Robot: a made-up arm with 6 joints.
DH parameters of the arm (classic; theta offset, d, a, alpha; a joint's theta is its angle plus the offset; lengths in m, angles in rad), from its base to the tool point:
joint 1: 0 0.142 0 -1.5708
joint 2: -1.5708 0 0.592 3.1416
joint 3: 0 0 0 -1.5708
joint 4: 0 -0.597 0 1.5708
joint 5: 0 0.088 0 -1.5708
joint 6: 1.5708 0 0 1.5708
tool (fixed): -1.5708 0 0 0
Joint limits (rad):
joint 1: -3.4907..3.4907
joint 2: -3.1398..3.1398
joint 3: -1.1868..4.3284
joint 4: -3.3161..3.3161
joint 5: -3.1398..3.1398
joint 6: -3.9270..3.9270
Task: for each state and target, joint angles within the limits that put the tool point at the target. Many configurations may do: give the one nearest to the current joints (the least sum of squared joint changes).
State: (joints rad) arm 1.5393 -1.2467 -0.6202 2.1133 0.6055 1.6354
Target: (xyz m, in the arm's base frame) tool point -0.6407 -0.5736 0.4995
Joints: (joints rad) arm 0.7843 -1.8602 0.0915 2.1270 0.6055 1.6354
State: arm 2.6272 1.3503 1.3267 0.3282 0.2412 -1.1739
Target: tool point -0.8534 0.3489 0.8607
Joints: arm 2.8412 1.1082 1.9133 0.4074 0.2412 -1.1739
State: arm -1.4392 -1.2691 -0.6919 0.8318 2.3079 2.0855
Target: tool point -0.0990 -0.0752 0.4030
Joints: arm -1.8485 -0.9938 -1.1755 0.5592 2.3079 2.0855
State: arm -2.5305 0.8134 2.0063 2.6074 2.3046 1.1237
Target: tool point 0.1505 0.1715 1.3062
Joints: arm -1.9810 -0.0745 1.6996 2.4836 2.3046 1.1237
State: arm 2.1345 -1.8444 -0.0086 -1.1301 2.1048 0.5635
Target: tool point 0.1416 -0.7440 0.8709
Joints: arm 1.7102 -1.3045 0.7121 -1.1391 2.1048 0.5635
